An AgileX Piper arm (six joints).
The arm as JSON. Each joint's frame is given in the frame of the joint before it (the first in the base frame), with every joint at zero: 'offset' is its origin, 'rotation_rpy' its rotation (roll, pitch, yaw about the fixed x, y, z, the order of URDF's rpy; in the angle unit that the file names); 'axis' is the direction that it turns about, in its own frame. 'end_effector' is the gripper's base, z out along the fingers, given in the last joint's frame.
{
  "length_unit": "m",
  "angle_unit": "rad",
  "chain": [
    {
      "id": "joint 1",
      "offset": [
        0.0,
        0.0,
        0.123
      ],
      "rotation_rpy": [
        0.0,
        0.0,
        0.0
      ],
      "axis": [
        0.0,
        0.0,
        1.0
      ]
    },
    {
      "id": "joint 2",
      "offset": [
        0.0,
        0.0,
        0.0
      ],
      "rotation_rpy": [
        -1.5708,
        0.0,
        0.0
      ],
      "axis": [
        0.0,
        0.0,
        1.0
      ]
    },
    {
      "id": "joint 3",
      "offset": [
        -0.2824,
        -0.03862,
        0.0
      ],
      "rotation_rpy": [
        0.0,
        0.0,
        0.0
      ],
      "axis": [
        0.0,
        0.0,
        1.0
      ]
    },
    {
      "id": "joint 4",
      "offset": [
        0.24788,
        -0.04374,
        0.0
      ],
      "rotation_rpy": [
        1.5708,
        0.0,
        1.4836
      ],
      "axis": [
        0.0,
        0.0,
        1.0
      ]
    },
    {
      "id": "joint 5",
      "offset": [
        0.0,
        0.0,
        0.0
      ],
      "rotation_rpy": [
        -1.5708,
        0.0,
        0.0
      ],
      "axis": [
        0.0,
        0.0,
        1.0
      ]
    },
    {
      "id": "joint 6",
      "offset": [
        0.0,
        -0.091,
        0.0
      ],
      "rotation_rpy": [
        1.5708,
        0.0,
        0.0
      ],
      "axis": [
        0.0,
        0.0,
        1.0
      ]
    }
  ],
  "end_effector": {
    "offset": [
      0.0,
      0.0,
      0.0
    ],
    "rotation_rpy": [
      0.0,
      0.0,
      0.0
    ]
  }
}
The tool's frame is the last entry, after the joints.
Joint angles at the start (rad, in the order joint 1, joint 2, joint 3, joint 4, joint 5, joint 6):
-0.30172 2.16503 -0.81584 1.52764 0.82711 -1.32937
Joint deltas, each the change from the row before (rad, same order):
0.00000 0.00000 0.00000 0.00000 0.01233 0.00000
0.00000 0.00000 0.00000 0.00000 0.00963 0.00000
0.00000 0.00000 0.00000 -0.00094 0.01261 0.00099
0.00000 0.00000 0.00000 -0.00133 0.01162 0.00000
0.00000 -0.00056 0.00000 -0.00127 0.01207 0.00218
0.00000 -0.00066 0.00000 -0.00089 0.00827 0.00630
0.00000 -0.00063 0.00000 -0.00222 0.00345 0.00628
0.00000 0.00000 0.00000 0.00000 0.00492 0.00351
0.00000 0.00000 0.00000 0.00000 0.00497 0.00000
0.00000 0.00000 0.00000 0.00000 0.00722 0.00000
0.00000 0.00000 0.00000 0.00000 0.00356 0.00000
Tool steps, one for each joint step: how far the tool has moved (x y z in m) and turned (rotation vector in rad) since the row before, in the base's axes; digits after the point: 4 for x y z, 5 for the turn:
0.0000 0.0008 0.0008 0.01136 -0.00298 0.00374
0.0000 0.0006 0.0006 0.00888 -0.00233 0.00292
-0.0001 0.0008 0.0008 0.01173 -0.00229 0.00410
-0.0001 0.0008 0.0007 0.01033 -0.00267 0.00480
-0.0001 0.0008 0.0009 0.01143 -0.00180 0.00353
-0.0001 0.0005 0.0007 0.00957 0.00186 -0.00048
-0.0001 0.0002 0.0004 0.00473 0.00317 -0.00065
0.0000 0.0003 0.0003 0.00587 0.00131 -0.00062
0.0000 0.0003 0.0003 0.00459 -0.00117 0.00152
-0.0001 0.0004 0.0005 0.00666 -0.00170 0.00220
0.0000 0.0002 0.0002 0.00329 -0.00084 0.00109

